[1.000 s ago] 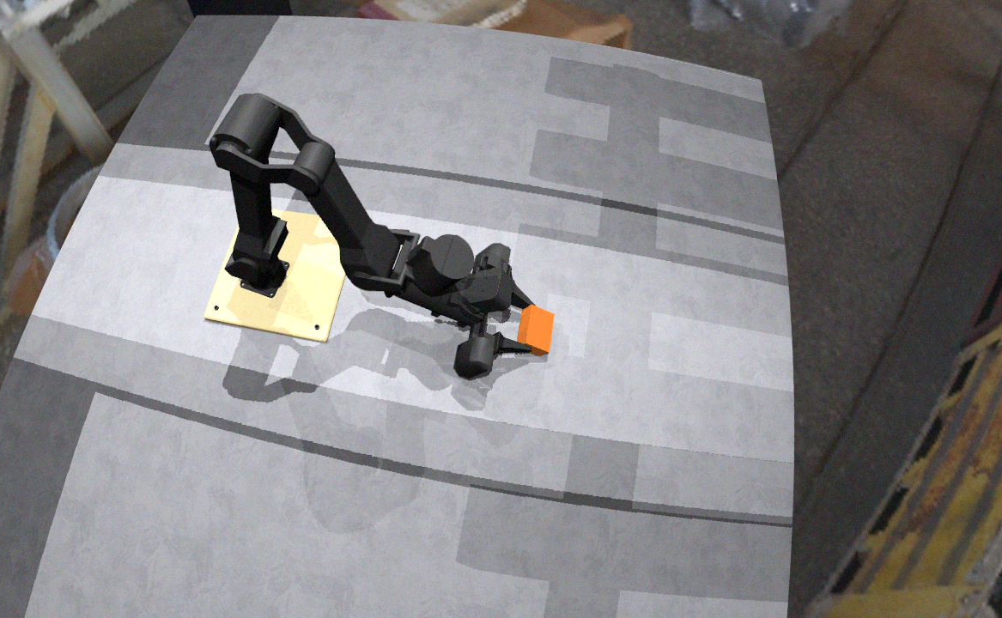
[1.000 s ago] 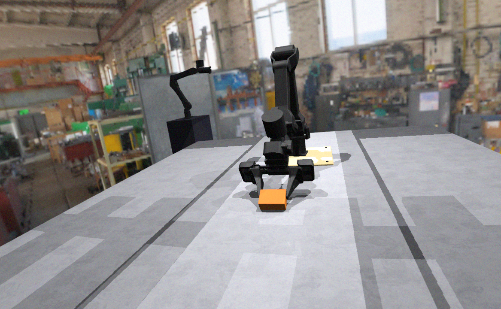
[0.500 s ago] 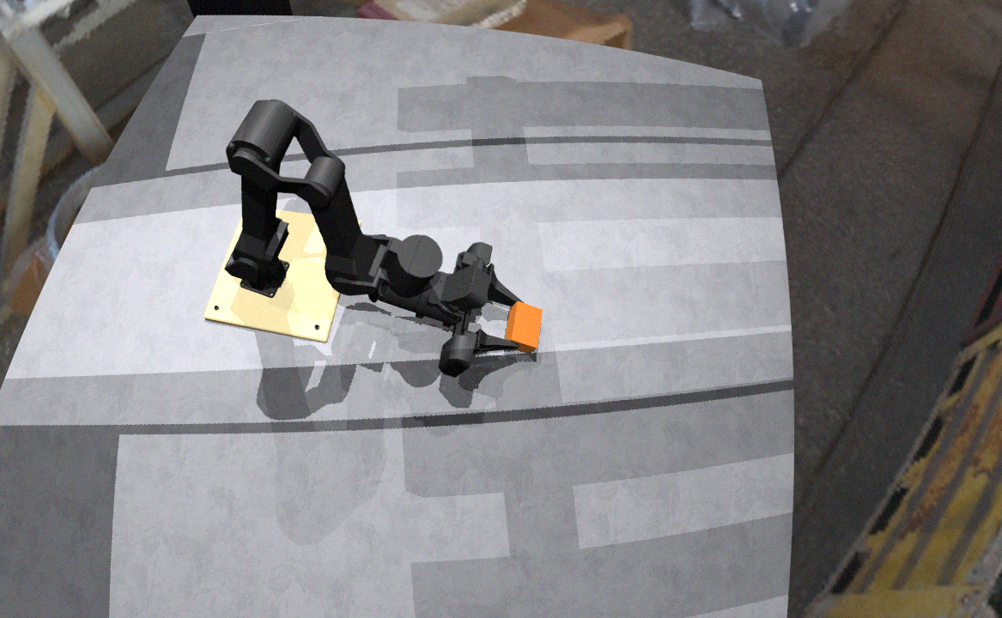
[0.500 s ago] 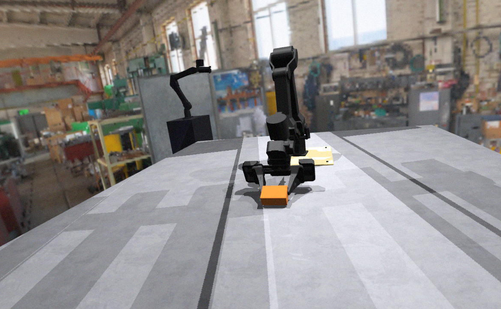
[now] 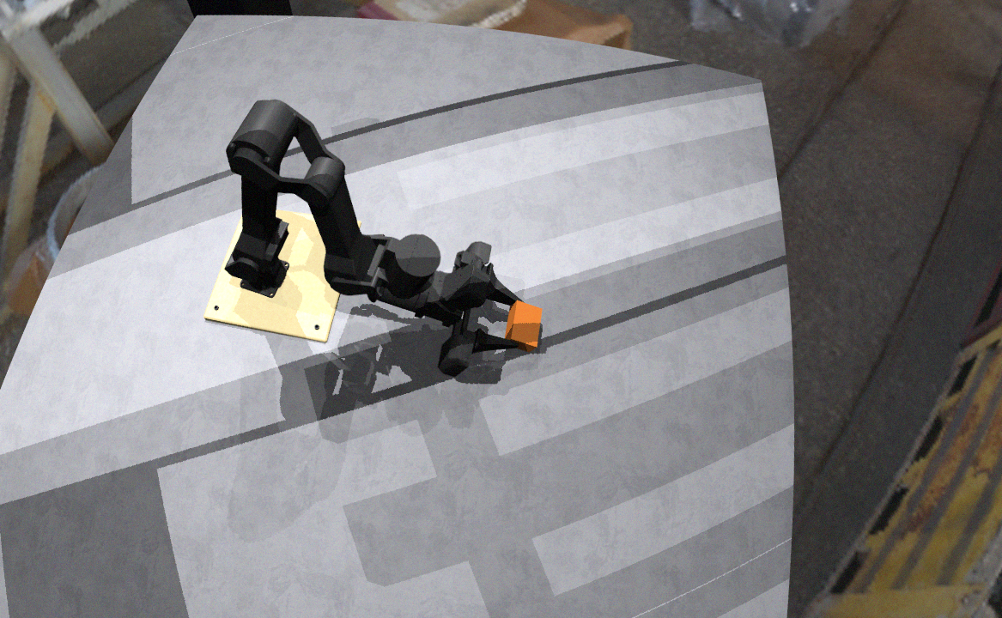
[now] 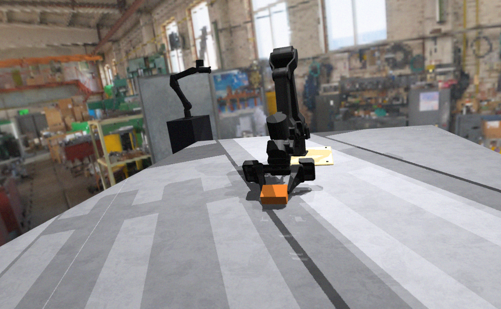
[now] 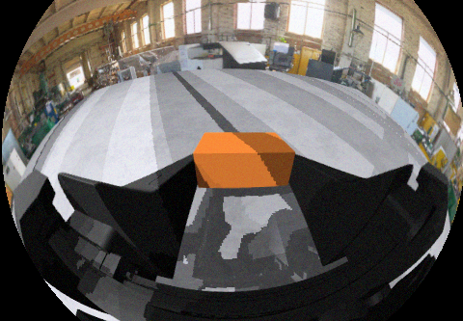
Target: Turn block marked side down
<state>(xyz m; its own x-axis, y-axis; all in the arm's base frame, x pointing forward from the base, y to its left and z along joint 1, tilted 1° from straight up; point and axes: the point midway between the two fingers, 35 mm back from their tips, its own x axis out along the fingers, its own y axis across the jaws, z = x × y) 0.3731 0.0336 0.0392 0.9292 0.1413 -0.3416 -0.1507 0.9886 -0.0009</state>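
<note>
My gripper tip is 1 cm above the orange block.
</note>
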